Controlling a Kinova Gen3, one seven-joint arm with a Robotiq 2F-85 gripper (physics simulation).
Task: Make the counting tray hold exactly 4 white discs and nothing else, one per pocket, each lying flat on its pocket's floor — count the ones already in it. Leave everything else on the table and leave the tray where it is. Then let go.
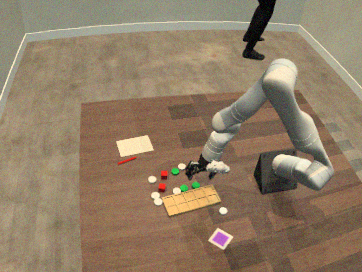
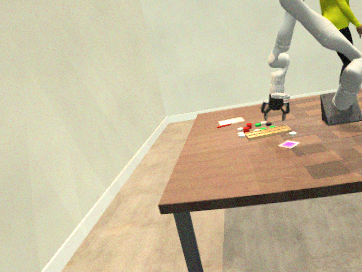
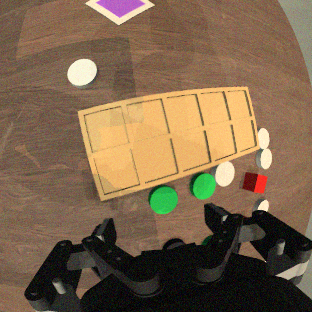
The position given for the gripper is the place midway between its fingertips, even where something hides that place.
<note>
The gripper [image 3: 159, 221] is open and holds nothing. Also in view: a tan counting tray [image 1: 177, 204].
The tan counting tray also shows in image 3 [image 3: 131, 144].
</note>
